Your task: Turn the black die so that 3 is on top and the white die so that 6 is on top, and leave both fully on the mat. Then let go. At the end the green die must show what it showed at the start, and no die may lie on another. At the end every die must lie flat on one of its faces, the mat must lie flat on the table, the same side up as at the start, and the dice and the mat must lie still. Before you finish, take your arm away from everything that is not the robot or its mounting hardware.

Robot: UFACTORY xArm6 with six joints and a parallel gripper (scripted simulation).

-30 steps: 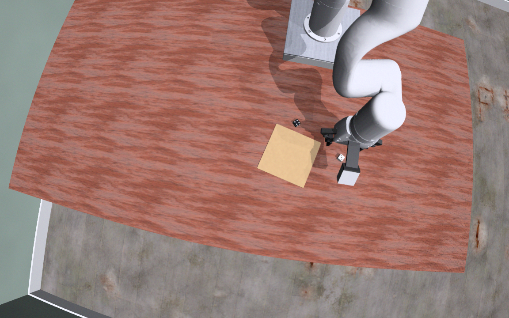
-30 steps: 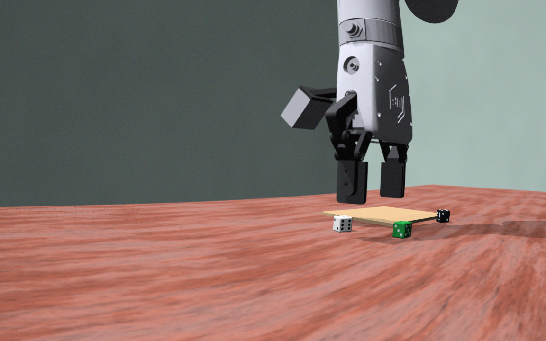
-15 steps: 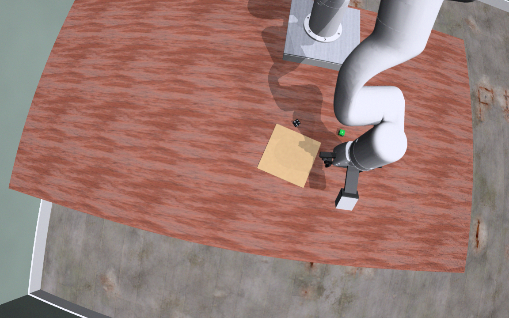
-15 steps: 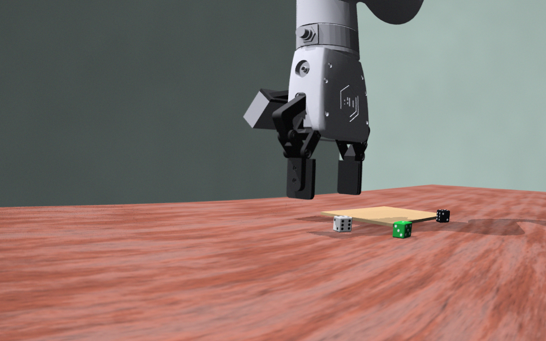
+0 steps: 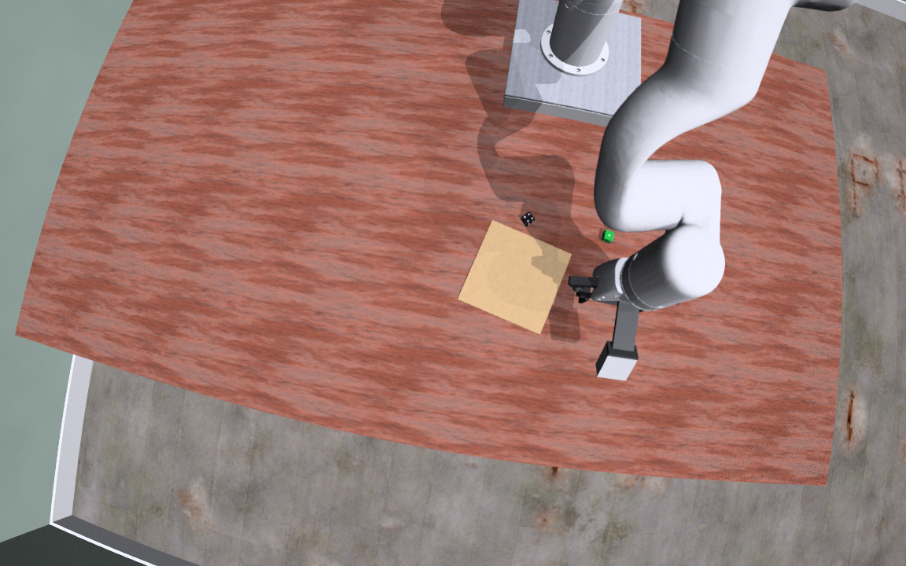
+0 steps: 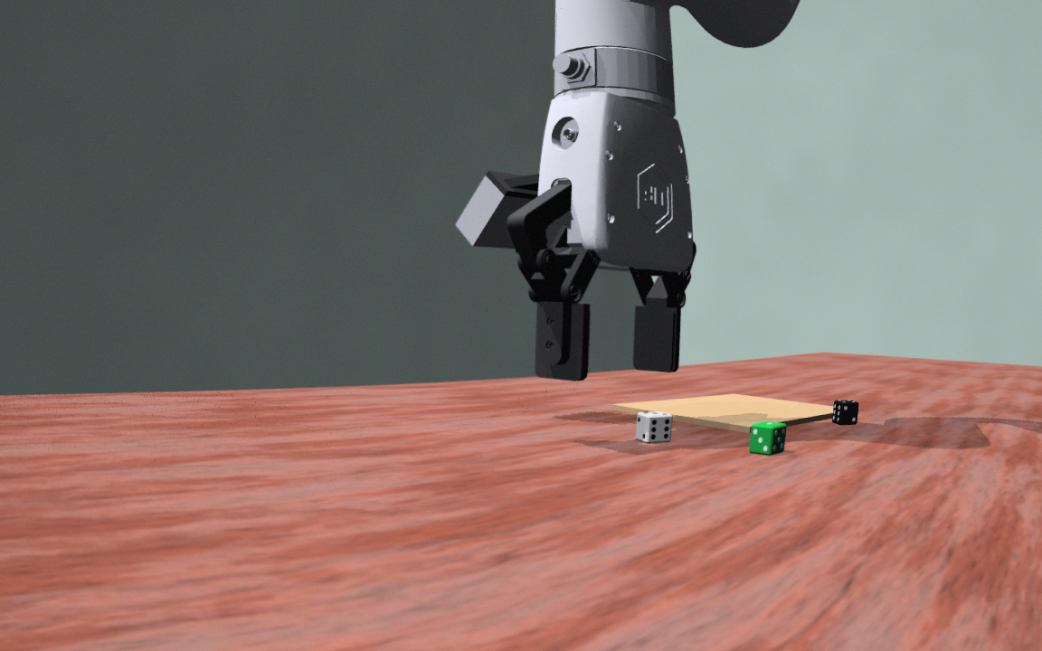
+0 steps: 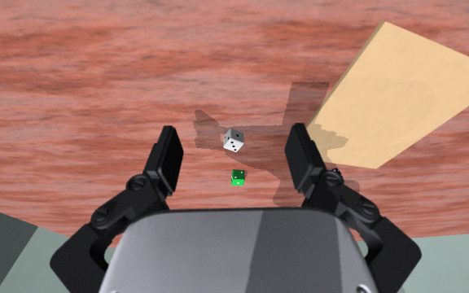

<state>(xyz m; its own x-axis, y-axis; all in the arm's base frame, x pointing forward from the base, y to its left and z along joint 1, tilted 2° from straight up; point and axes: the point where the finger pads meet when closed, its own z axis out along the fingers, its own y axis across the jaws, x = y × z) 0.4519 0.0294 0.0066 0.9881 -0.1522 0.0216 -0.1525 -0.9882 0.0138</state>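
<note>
The white die is 40 mm below my hand, 30 mm behind it and 10 mm to the left of it. Also, from my hand: green die 110 mm behind, 40 mm below, 10 mm to the left; tan mat 140 mm to the right, 40 mm below, 40 mm behind; black die 130 mm behind, 120 mm to the right, 40 mm below.
</note>
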